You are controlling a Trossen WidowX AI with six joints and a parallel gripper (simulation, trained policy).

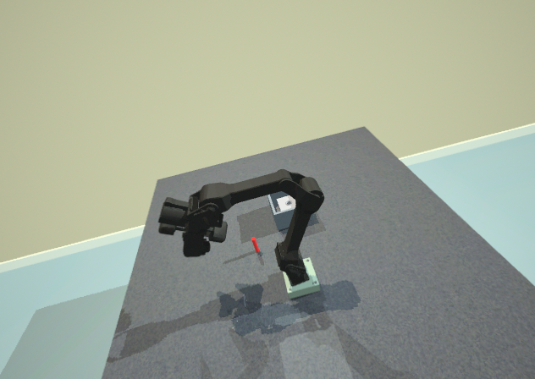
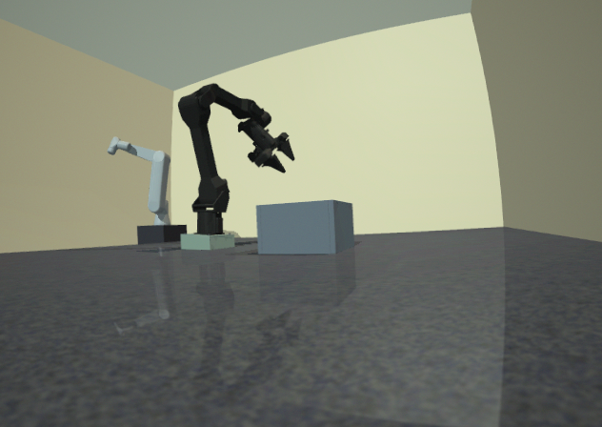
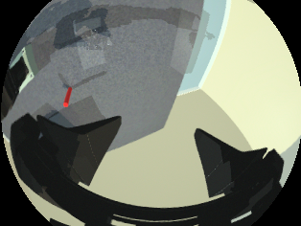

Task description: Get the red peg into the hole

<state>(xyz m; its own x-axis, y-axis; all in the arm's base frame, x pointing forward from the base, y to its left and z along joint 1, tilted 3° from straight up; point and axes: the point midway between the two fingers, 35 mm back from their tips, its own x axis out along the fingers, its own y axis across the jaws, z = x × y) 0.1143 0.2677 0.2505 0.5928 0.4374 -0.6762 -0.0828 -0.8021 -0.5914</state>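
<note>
Right now the red peg is 22 cm below my gripper tip, 18 cm to the right of it and 3 cm ahead of it. From my gripper tip the other things lie so: grey box (37 cm to the right, 23 cm below, 17 cm ahead); plate (37 cm to the right, 21 cm below, 17 cm ahead).
</note>
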